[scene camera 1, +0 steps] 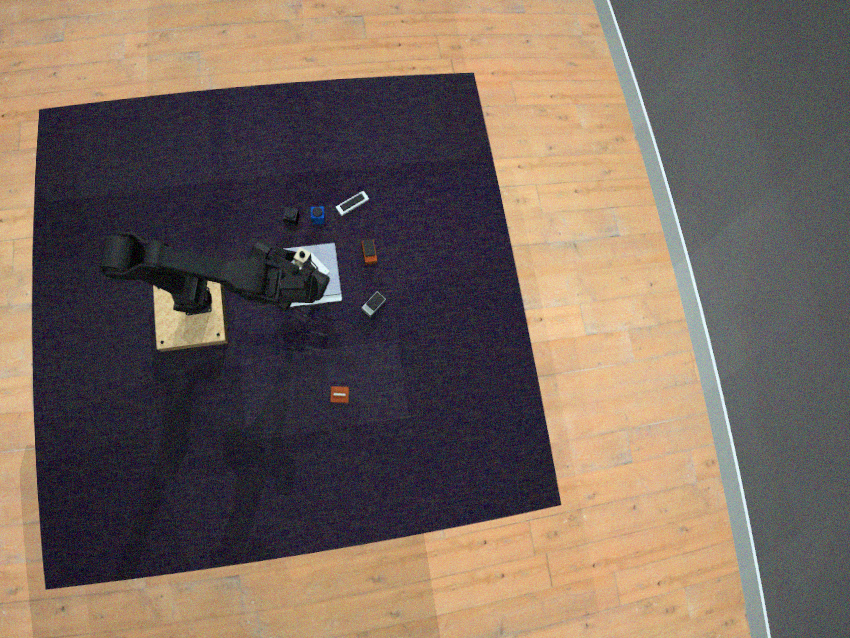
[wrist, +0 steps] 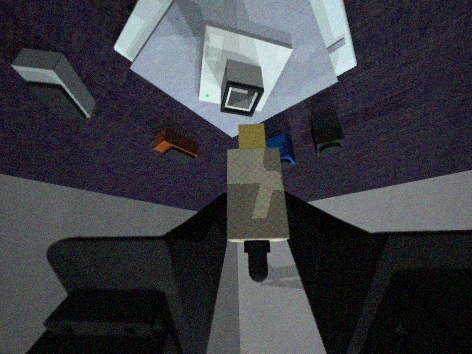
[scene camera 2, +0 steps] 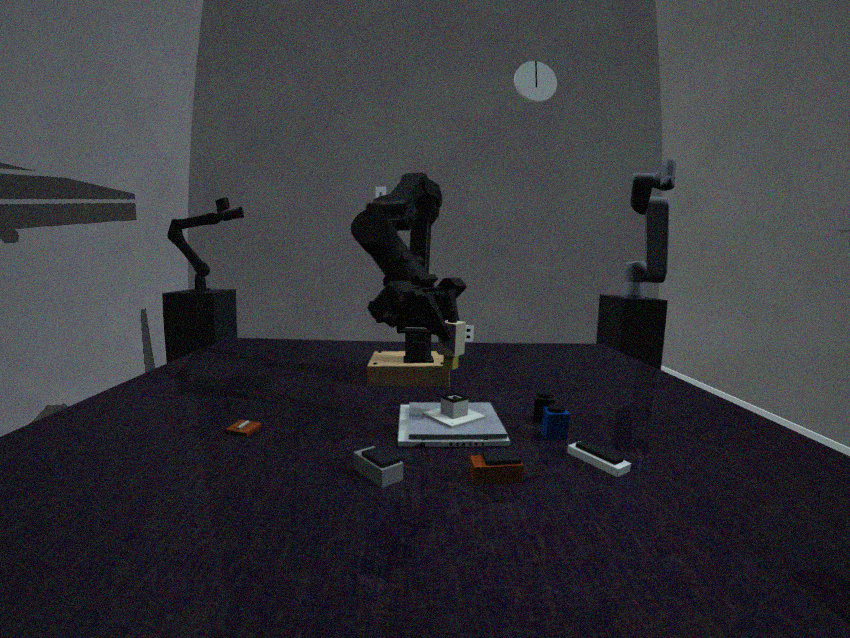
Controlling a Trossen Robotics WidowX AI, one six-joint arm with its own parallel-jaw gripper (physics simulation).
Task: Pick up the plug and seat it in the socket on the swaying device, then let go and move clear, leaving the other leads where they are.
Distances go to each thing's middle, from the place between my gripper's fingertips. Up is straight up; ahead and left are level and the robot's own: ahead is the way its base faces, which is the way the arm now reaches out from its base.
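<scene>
The plug [wrist: 256, 206] is right at my hand, and going by their middles it is the nearest to my hand of the things named here. Counted from my hand, the black lead [wrist: 327, 135] is 160 mm to the left and 20 mm behind, and it is 120 mm below. I find the blue lead [scene camera 2: 555, 419] 160 mm to the left of my hand as well, but 50 mm ahead of it, again 120 mm below. As for the device [scene camera 2: 454, 422], it is 120 mm below my hand.
</scene>
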